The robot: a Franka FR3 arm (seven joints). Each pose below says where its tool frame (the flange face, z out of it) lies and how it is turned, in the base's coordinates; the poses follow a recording.
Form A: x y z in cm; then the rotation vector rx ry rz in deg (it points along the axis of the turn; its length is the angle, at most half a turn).
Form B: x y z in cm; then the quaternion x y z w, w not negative. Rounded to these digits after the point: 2 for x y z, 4 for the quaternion.
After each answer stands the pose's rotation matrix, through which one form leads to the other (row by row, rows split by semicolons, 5 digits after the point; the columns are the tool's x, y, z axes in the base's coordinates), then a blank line. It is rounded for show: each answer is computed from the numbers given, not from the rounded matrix.
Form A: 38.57 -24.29 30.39 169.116 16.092 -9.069
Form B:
38.57 -24.29 30.39 0.9904 0.0942 -0.0531 0.0861
0.97660 0.19581 -0.08897; 0.17752 -0.96741 -0.18055; -0.12143 0.16053 -0.97953

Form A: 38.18 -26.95 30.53 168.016 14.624 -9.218
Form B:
38.18 -26.95 30.53 0.9901 0.0862 -0.0543 0.0967
0.97925 0.18115 -0.09090; 0.16014 -0.96645 -0.20082; -0.12423 0.18210 -0.97540

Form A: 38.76 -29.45 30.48 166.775 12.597 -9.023
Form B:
38.76 -29.45 30.48 0.9898 0.0748 -0.0536 0.1089
0.98309 0.15966 -0.08972; 0.13633 -0.96509 -0.22363; -0.12229 0.20762 -0.97054

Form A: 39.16 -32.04 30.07 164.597 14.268 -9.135
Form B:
39.16 -32.04 30.07 0.9868 0.0855 -0.0548 0.1265
0.97937 0.18266 -0.08644; 0.15495 -0.95337 -0.25899; -0.12972 0.24026 -0.96200

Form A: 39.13 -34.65 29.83 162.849 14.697 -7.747
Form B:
39.13 -34.65 29.83 0.9848 0.0889 -0.0468 0.1418
0.97981 0.18833 -0.06706; 0.16176 -0.94398 -0.28764; -0.11748 0.27099 -0.95539

